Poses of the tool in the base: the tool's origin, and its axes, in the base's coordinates. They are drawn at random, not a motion.
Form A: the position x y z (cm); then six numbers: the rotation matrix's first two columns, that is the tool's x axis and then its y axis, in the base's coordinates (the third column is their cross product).
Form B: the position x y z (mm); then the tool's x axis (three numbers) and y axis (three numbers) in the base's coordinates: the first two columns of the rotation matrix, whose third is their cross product. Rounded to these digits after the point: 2 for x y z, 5 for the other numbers.
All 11 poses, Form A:
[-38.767 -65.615 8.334 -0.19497 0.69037 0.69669 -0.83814 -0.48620 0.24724]
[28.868 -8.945 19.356 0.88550 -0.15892 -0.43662 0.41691 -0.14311 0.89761]
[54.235 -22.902 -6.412 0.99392 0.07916 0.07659 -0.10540 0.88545 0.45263]
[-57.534 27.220 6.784 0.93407 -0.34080 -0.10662 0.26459 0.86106 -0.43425]
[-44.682 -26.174 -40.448 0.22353 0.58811 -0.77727 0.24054 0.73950 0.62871]
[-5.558 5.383 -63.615 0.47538 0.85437 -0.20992 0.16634 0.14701 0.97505]
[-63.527 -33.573 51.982 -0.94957 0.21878 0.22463 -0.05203 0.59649 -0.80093]
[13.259 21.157 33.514 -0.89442 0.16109 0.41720 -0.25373 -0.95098 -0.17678]
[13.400 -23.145 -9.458 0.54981 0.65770 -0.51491 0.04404 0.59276 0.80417]
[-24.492 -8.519 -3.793 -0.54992 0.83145 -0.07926 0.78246 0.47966 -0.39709]
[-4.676 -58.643 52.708 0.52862 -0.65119 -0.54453 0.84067 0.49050 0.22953]
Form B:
[-387.67 -656.15 83.34 -0.19497 0.69037 0.69669 -0.83814 -0.48620 0.24724]
[288.68 -89.45 193.56 0.88550 -0.15892 -0.43662 0.41691 -0.14311 0.89761]
[542.35 -229.02 -64.12 0.99392 0.07916 0.07659 -0.10540 0.88545 0.45263]
[-575.34 272.20 67.84 0.93407 -0.34080 -0.10662 0.26459 0.86106 -0.43425]
[-446.82 -261.74 -404.48 0.22353 0.58811 -0.77727 0.24054 0.73950 0.62871]
[-55.58 53.83 -636.15 0.47538 0.85437 -0.20992 0.16634 0.14701 0.97505]
[-635.27 -335.73 519.82 -0.94957 0.21878 0.22463 -0.05203 0.59649 -0.80093]
[132.59 211.57 335.14 -0.89442 0.16109 0.41720 -0.25373 -0.95098 -0.17678]
[134.00 -231.45 -94.58 0.54981 0.65770 -0.51491 0.04404 0.59276 0.80417]
[-244.92 -85.19 -37.93 -0.54992 0.83145 -0.07926 0.78246 0.47966 -0.39709]
[-46.76 -586.43 527.08 0.52862 -0.65119 -0.54453 0.84067 0.49050 0.22953]

